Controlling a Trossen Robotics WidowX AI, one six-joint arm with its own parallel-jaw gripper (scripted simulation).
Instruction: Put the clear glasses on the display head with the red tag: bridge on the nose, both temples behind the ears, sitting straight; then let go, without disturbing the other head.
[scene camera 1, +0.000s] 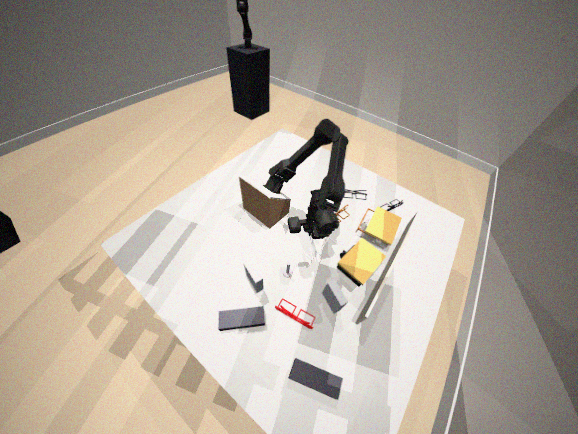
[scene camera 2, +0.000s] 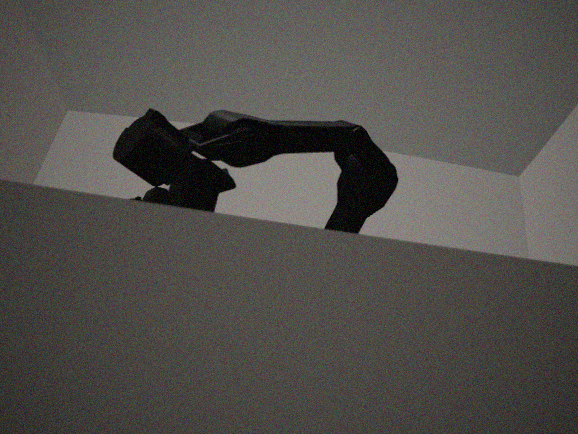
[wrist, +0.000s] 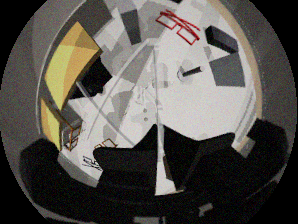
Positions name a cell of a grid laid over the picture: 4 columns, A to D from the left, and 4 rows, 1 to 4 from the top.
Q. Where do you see a long pale panel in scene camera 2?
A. At A3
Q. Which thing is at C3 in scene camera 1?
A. A long pale panel.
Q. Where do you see a grey wedge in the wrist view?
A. D2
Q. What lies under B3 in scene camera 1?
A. A dark flat panel.
